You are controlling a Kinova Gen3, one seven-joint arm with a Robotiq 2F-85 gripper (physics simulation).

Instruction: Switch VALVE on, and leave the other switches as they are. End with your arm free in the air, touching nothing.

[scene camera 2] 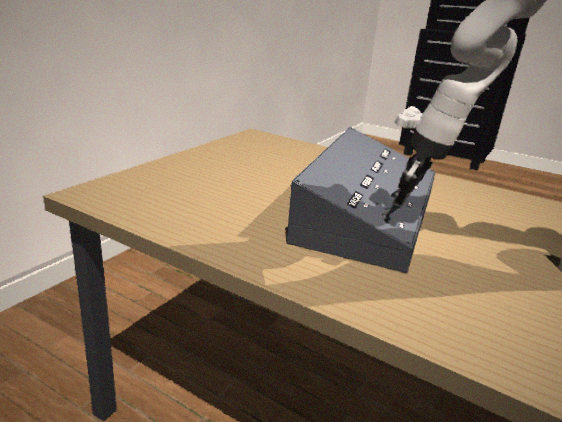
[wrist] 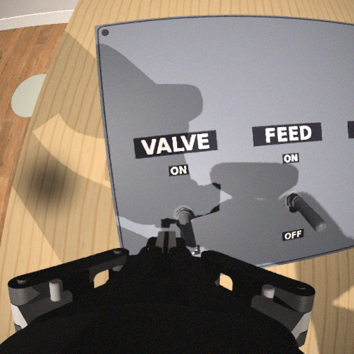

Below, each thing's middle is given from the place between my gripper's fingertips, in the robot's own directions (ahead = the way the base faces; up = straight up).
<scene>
Now: hand 130 mm short of the grey sloped switch box (scene camera 2: 337, 204), 170 mm to the left of it and 50 mm above it.
</scene>
